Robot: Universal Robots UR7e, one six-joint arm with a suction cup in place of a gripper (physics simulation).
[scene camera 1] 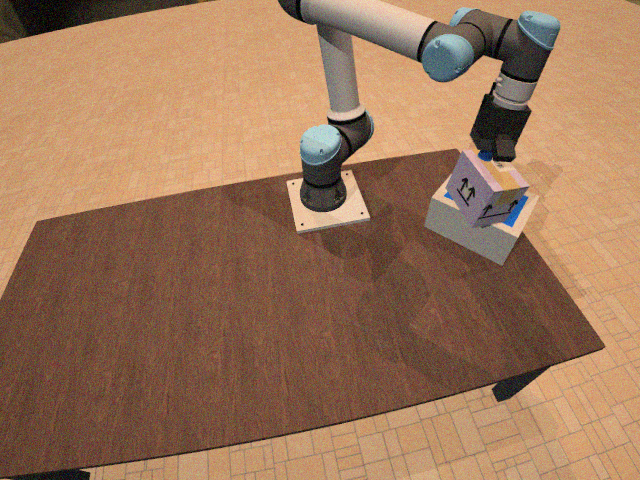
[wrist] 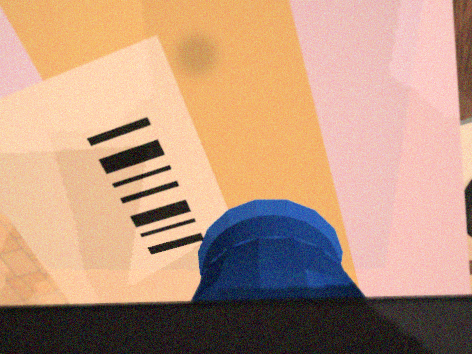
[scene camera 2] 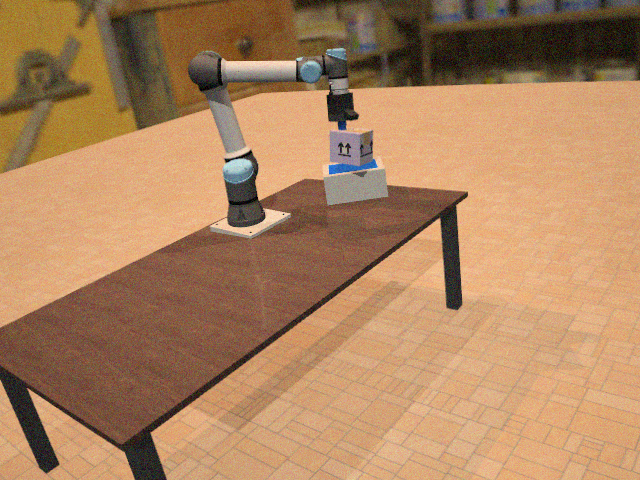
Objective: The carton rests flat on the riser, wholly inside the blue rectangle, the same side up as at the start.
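Where they show: hand at its tool point: (scene camera 1: 483, 161) (wrist: 264, 229) (scene camera 2: 342, 132); arm's base at its link origin: (scene camera 1: 323, 195) (scene camera 2: 246, 219).
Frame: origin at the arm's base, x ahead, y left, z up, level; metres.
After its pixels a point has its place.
The carton (scene camera 1: 475, 190) @[x 0.266, y 0.353, z 0.235 m] (scene camera 2: 347, 148) @[x 0.256, y 0.348, z 0.217 m] is a lilac box with up-arrows on its sides, orange tape and a barcode label on top (wrist: 256, 105) @[x 0.235, y 0.387, z 0.276 m]. My suction cup gripper (scene camera 1: 486, 155) (scene camera 2: 342, 125) (wrist: 270, 242) is pressed on the carton's top and holds it. The carton hangs upright over the white riser (scene camera 1: 466, 233) @[x 0.216, y 0.401, z 0.032 m] (scene camera 2: 356, 188) @[x 0.217, y 0.402, z 0.033 m], close above the blue rectangle (scene camera 1: 517, 214) @[x 0.213, y 0.528, z 0.099 m] (scene camera 2: 347, 168) @[x 0.140, y 0.436, z 0.099 m]. I cannot tell whether its underside touches the riser. Blue shows past the carton's edges in both scene views.
The riser stands near the far right corner of the dark wooden table (scene camera 1: 223, 310) @[x 0.406, y -0.265, z -0.021 m] (scene camera 2: 199, 310) @[x 0.479, y -0.493, z -0.021 m]. The arm's base (scene camera 1: 323, 190) @[x 0.062, y 0.003, z 0.074 m] (scene camera 2: 244, 214) @[x 0.057, y -0.038, z 0.045 m] is bolted on a white plate to the left of the riser. The table edge lies just behind the riser.
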